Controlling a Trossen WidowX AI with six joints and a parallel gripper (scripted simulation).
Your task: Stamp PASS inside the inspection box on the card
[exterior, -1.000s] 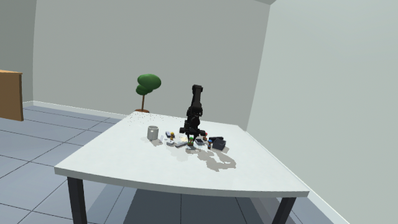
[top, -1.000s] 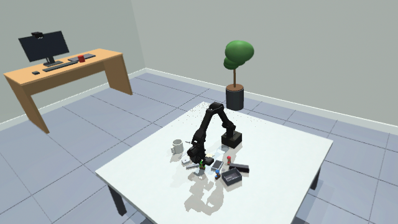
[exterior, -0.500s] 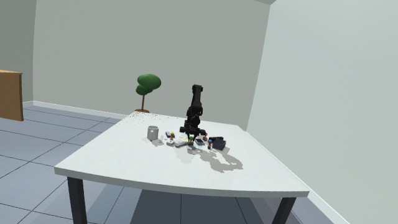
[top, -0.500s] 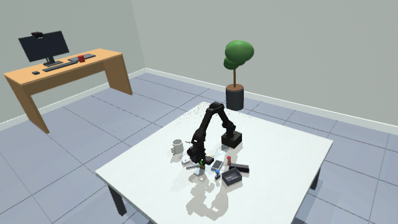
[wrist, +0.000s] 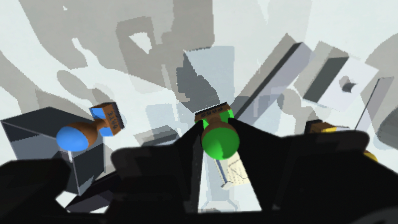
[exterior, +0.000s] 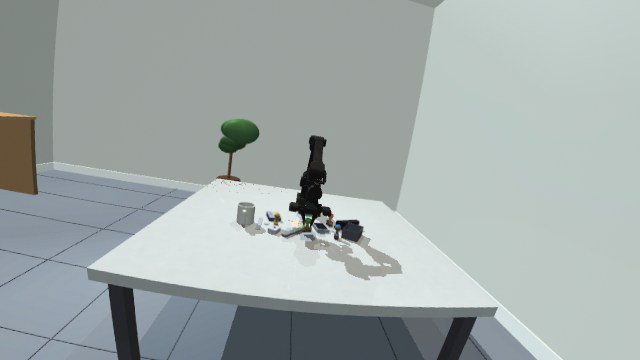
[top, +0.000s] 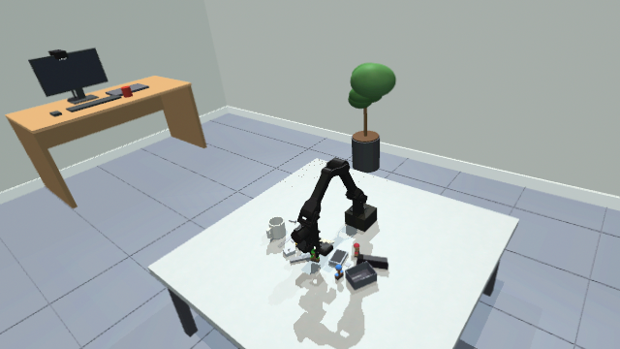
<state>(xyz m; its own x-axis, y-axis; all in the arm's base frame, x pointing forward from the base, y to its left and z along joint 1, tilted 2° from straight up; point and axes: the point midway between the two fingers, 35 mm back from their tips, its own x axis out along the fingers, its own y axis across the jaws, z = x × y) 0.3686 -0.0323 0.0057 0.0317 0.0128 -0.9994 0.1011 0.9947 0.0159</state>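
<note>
My gripper tip is now 70 mm past the ink pad, 80 mm to the right of it and 30 mm above it. The rest, counted from my gripper tip: grey bar (60 mm to the right, 30 mm below); then card (110 mm behind, 30 mm to the right, 40 mm below); then blue-knobbed stamp (20 mm ahead, 140 mm to the left, 20 mm below).
</note>
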